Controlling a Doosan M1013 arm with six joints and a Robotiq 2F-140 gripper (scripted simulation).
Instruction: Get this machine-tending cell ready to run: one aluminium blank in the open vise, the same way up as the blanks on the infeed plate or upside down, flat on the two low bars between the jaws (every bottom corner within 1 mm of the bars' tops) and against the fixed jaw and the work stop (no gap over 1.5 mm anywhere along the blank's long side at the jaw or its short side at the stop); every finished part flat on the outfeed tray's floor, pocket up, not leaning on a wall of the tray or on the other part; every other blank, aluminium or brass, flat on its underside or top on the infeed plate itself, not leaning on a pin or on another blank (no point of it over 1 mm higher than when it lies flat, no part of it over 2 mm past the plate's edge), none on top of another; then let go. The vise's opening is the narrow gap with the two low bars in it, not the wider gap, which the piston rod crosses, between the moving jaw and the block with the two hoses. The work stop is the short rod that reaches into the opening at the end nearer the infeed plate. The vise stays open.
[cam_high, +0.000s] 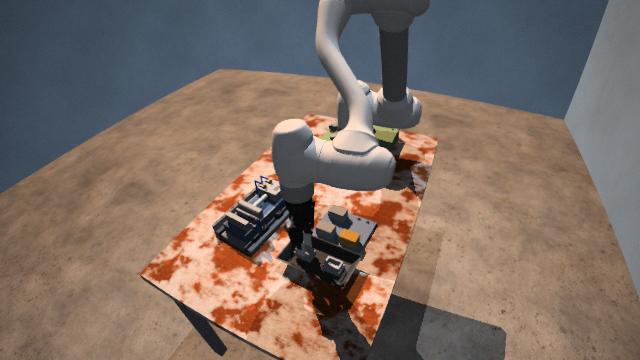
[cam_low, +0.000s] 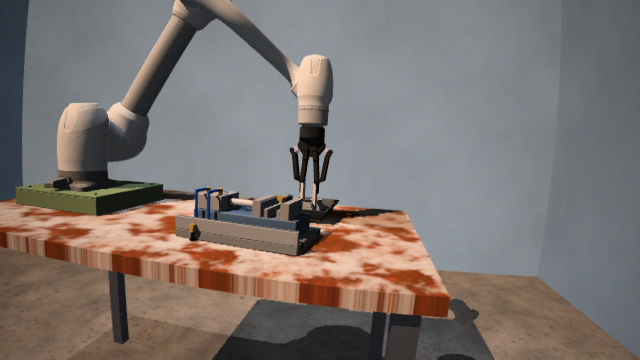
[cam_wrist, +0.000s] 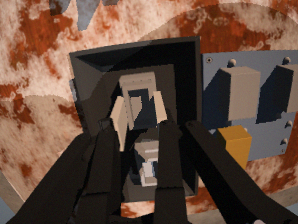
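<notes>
The aluminium blank lies 13 cm behind my hand, 1 cm to the left of it and 5 cm below it. Round my hand: brass blank (12 cm behind, 10 cm to the left, 5 cm below); infeed plate (17 cm behind, 6 cm to the left, 8 cm below); vise (9 cm behind, 25 cm to the right, 4 cm below).
</notes>
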